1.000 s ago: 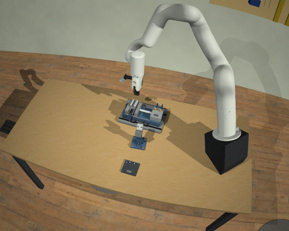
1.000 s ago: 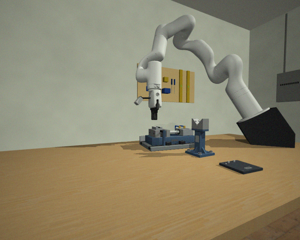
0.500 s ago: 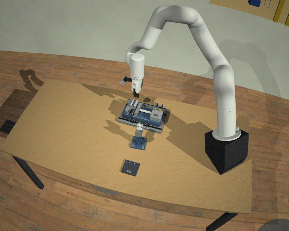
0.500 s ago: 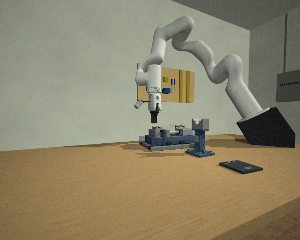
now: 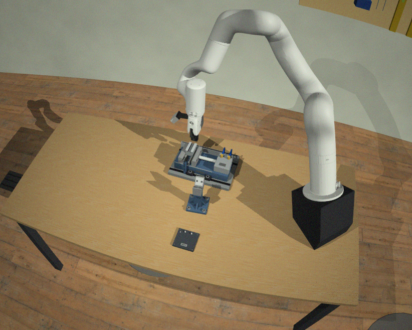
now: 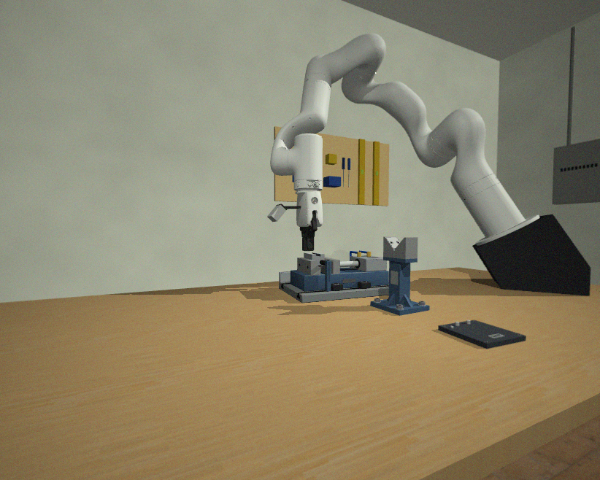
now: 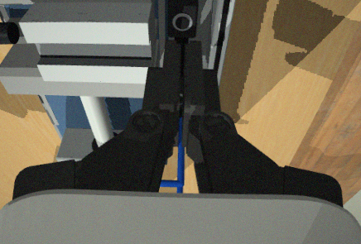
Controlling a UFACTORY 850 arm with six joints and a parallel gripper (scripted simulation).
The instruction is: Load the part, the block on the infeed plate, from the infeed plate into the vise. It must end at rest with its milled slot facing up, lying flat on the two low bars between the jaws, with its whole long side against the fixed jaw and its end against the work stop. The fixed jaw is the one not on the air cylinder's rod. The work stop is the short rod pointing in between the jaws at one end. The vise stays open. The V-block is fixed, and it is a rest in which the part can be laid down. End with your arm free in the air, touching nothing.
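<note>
The grey block is 5 cm to the left of my hand and 3 cm below it. From my hand the other things lie so: grey fixed jaw: 3 cm ahead, 7 cm to the left, 6 cm below; white cylinder rod: 9 cm behind, 7 cm to the left, 6 cm below; black work stop rod: 11 cm to the left, 4 cm below.
</note>
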